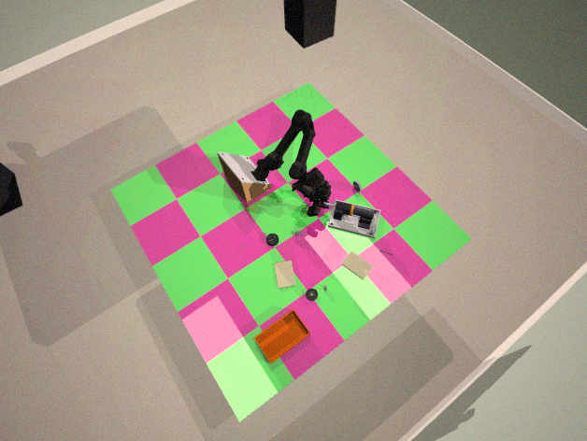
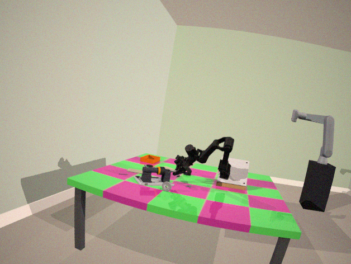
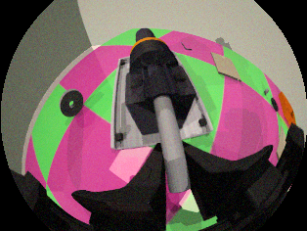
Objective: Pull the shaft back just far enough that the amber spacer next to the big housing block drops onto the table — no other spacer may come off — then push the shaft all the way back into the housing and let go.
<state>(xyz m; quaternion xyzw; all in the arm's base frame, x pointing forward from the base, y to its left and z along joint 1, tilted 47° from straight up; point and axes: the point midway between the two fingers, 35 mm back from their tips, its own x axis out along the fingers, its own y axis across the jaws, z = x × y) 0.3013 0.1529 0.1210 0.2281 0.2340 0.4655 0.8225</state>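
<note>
Right now my gripper tip is 5 cm short of the grey shaft, 4 cm to the right of it and 2 cm below it. Also, from my gripper tip: grey gear (3 cm behind, 20 cm to the left, 3 cm below); then amber spacer (8 cm ahead, 7 cm to the left, 2 cm above); then orange tray (38 cm ahead, 50 cm to the right, 5 cm below).
</note>
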